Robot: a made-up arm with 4 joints. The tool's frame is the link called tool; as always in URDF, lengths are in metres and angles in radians. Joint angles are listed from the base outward. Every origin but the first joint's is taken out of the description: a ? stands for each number. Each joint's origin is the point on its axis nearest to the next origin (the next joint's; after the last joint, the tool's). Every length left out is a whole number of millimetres.
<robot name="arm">
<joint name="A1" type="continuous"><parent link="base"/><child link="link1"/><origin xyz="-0.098 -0.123 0.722"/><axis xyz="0 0 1"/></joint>
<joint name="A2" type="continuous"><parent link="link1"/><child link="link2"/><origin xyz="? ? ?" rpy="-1.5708 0 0"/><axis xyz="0 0 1"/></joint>
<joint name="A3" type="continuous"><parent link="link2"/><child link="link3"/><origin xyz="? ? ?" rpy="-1.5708 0 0"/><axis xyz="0 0 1"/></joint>
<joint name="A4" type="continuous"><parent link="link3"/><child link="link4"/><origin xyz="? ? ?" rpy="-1.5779 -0.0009 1.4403"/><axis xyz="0 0 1"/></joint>
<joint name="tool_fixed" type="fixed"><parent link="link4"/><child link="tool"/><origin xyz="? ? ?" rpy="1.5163 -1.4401 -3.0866"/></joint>
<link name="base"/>
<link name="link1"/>
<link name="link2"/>
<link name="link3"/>
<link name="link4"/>
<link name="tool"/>
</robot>
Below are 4 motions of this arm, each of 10 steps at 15 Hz.
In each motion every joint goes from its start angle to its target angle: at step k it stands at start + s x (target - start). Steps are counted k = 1, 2, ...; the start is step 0. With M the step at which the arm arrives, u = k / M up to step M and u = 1 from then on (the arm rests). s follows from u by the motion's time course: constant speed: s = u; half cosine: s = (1 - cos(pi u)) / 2; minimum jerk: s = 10 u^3 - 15 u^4 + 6 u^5.
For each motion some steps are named. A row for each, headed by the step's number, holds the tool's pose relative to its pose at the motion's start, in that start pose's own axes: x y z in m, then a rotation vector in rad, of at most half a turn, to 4 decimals.
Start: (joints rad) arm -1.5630 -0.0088 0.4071 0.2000
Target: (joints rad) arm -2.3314 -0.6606 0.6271 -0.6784
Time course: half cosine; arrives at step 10
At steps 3, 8, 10:
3: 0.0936 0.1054 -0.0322 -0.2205 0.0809 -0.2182
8: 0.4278 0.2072 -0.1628 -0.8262 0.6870 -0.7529
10: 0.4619 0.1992 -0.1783 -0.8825 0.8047 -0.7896

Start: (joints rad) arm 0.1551 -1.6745 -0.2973 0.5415
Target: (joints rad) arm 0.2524 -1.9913 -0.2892 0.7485
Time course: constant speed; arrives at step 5
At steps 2, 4, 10:
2: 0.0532 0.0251 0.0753 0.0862 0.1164 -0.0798
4: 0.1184 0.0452 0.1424 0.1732 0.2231 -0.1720
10: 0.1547 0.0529 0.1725 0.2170 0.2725 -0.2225

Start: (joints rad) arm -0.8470 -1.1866 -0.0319 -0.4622
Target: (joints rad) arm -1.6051 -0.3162 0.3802 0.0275
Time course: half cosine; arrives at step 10
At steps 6, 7, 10:
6: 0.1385 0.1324 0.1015 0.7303 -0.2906 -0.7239
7: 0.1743 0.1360 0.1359 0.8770 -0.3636 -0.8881
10: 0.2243 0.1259 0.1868 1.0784 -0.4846 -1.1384

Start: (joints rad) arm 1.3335 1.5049 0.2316 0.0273
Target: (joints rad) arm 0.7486 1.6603 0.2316 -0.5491
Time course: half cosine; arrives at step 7
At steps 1, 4, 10:
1: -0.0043 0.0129 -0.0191 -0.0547 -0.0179 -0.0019
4: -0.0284 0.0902 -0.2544 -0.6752 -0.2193 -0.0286
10: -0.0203 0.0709 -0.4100 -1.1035 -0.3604 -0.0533

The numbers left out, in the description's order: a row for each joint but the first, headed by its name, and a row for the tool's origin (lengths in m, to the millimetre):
A2: 0.144 0.192 0
A3: 0.116 -0.21 0
A4: 0.299 0.233 0
tool: 0.227 0.058 0

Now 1 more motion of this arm.
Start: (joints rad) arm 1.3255 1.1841 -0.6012 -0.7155
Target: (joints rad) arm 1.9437 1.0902 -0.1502 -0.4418
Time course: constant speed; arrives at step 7
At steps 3, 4, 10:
3: 0.0201 -0.0725 0.0082 0.3387 0.0096 -0.1370
4: 0.0270 -0.1039 0.0072 0.4547 0.0156 -0.1736
10: 0.0487 -0.2144 -0.0146 0.8079 0.0435 -0.2565

